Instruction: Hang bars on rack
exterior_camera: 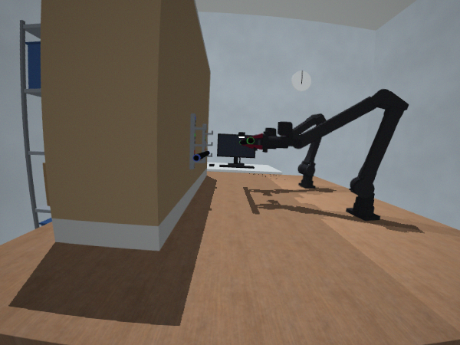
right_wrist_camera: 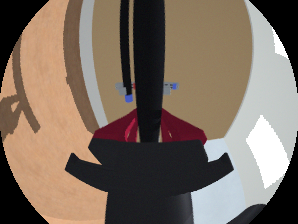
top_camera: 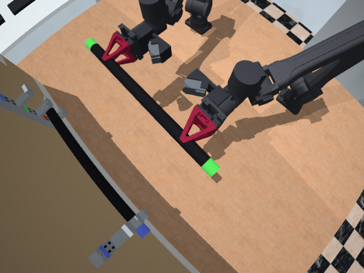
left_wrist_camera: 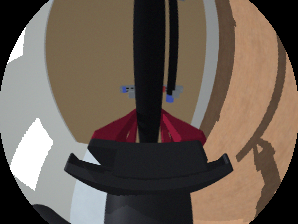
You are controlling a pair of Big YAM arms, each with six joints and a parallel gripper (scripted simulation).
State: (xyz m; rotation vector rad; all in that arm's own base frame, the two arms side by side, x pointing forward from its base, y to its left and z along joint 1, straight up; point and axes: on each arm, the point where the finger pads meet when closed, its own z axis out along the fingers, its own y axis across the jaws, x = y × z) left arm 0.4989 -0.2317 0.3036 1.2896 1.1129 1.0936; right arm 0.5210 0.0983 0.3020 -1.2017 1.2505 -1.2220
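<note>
The green-ended bar is 15 cm to the right of my left hand. Round my left hand: brown wall 42 cm ahead, 14 cm to the right, 15 cm above; then blue-ended bar 23 cm ahead, 15 cm to the right, 9 cm below.
</note>
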